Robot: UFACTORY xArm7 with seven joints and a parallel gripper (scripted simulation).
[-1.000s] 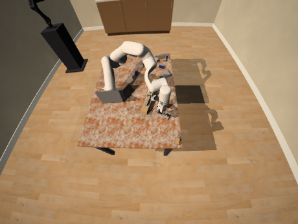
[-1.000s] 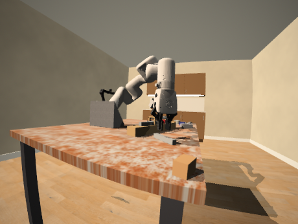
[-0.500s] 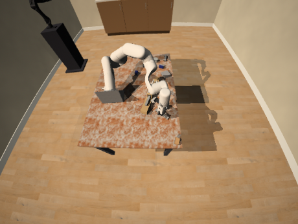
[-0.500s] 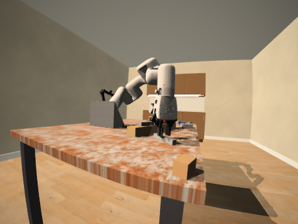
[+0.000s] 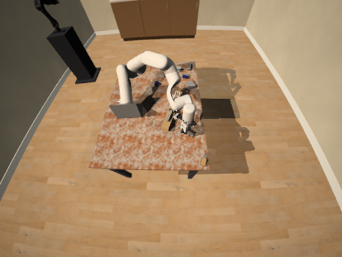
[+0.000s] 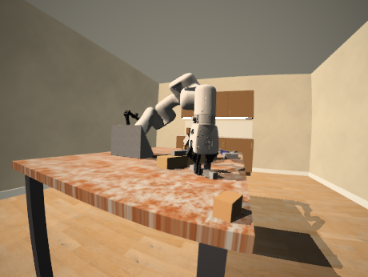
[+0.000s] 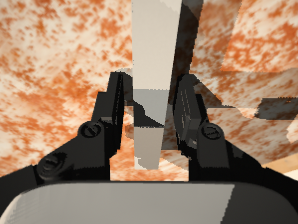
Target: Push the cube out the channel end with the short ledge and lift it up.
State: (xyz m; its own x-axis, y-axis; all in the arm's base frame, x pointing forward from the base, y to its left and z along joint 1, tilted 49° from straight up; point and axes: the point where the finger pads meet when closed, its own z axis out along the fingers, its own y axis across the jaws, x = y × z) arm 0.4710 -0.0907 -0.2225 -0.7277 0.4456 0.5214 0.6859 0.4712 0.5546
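Right now the pale grey stick is 10 mm below my hand. From my hand the other things lie so: red cube 290 mm to the left, 60 mm behind, 40 mm above; tan block 260 mm to the right, 90 mm ahead; channel 250 mm to the left, 70 mm behind, 40 mm above.
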